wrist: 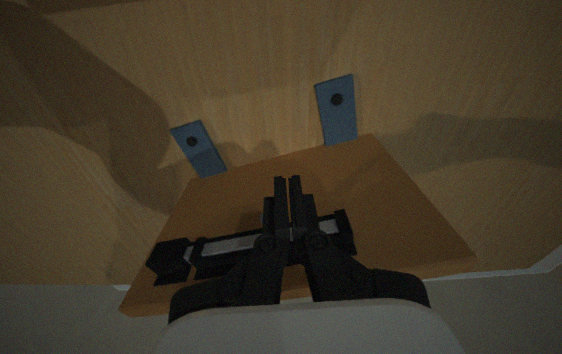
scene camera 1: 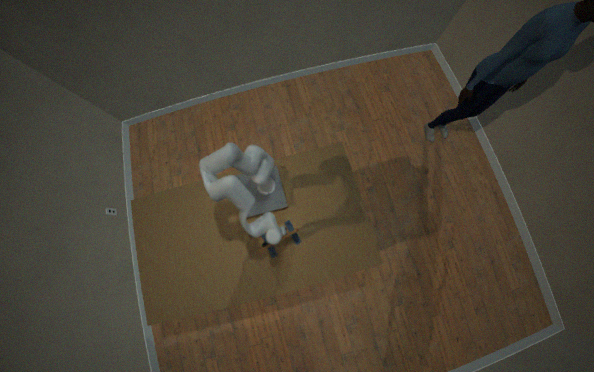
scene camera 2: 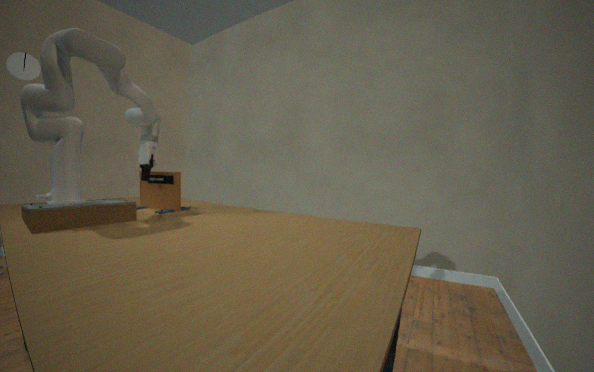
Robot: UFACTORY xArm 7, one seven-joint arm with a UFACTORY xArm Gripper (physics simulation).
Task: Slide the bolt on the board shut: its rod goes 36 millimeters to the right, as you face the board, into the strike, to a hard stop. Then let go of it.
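Note:
The upright wooden board carries a black bolt housing near its top edge. In the wrist view the board appears upside down. The light grey rod shows along the housing's slot on both sides of the fingers. It also spans the narrow gap to the black strike block at image left; its tip is hidden. My gripper is shut and empty, in front of the housing. The rod's knob is mostly hidden by the fingers; a small pale sliver shows at their left edge. Contact cannot be told.
Blue feet with dark screws hold the board on the wooden table. The arm's base block stands beside it. A person in blue stands well away on the floor. A wall clock hangs behind the arm.

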